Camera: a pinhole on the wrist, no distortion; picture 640 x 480 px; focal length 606.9 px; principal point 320.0 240.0 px. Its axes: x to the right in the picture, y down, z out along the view. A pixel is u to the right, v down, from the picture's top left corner.
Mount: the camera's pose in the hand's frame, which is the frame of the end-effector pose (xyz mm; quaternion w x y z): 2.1 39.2 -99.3 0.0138 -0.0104 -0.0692 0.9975
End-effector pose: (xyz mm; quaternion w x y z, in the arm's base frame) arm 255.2 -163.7 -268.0 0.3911 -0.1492 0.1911 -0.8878
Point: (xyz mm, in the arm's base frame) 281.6 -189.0 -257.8
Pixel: 302 210
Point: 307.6 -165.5 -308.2
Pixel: 595 64
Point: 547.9 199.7 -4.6
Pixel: outside the picture
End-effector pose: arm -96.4 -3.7 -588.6 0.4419 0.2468 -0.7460 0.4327
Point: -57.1 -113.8 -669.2
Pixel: 573 427
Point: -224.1 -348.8 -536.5
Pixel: 169 339
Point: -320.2 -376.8 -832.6
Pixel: 428 110
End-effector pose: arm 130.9 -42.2 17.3 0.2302 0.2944 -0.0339 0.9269
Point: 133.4 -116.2 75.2
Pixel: 317 39
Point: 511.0 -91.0 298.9
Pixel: 454 318
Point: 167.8 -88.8 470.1
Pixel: 53 124
